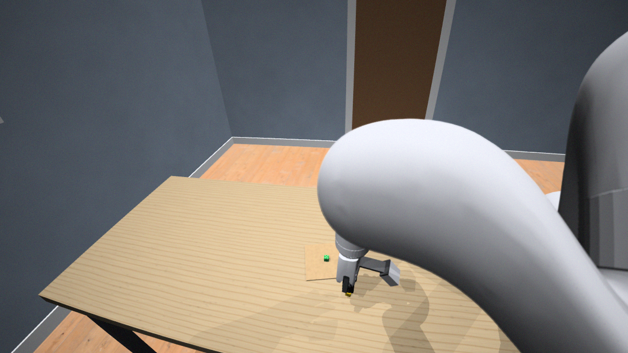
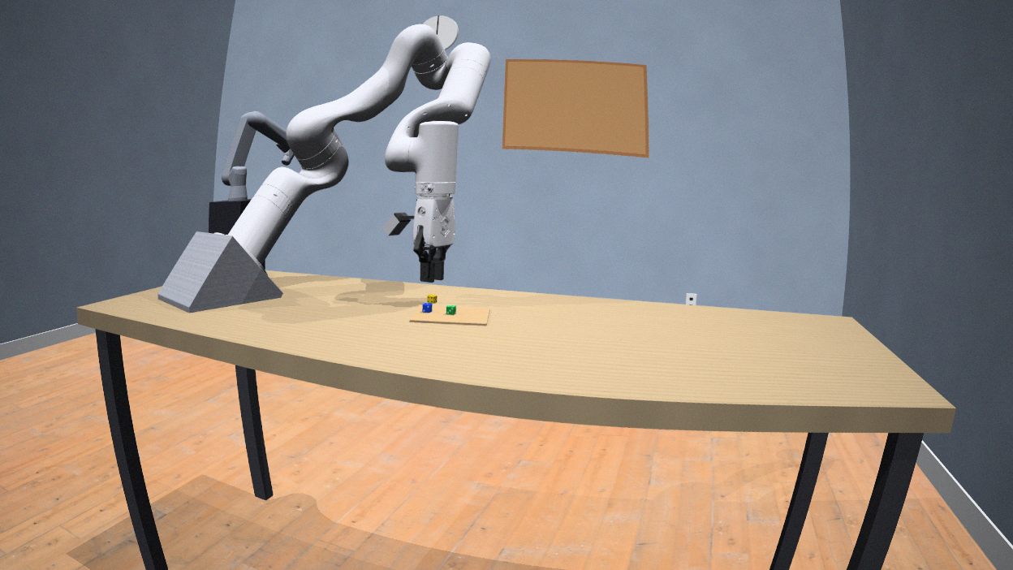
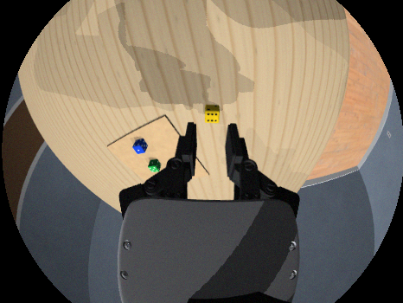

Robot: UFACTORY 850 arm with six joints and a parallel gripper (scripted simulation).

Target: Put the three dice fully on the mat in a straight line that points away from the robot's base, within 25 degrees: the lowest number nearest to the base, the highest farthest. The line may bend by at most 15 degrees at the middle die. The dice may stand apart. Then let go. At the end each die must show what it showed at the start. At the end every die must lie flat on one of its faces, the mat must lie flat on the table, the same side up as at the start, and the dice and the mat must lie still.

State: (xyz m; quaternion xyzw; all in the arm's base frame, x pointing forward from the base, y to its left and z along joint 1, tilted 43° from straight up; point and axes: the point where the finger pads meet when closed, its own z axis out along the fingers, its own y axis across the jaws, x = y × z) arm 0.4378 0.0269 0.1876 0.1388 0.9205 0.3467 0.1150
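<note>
The yellow die is 60 mm below my hand. Also, from my hand: blue die (110 mm to the right, 50 mm below, 30 mm ahead); tan mat (110 mm to the right, 80 mm ahead, 60 mm below); green die (110 mm to the right, 80 mm ahead, 50 mm below).
</note>
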